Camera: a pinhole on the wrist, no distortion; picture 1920 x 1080 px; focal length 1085.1 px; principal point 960.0 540.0 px. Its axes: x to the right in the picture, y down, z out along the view. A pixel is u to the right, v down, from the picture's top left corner.
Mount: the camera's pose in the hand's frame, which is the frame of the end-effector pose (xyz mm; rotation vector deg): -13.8 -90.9 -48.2 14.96 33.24 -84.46
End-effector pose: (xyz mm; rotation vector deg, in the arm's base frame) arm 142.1 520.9 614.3 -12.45 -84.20 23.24
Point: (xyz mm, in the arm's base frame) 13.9 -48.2 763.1
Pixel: 1655.5 108.6
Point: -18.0 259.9 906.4
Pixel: 1156.6 817.6
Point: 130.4 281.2 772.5
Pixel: 1574.6 686.0
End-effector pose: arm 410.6 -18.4 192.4 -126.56 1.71 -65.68
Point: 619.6 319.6 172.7
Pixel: 666.8 388.0
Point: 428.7 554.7 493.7
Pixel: 1692.9 483.4
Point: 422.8 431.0 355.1
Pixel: 1500.4 330.5
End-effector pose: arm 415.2 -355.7 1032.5 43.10 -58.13 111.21
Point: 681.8 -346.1 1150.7
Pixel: 1438.8 182.3
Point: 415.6 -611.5 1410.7
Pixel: 238.5 883.1
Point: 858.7 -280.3 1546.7
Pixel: 1505.9 755.6
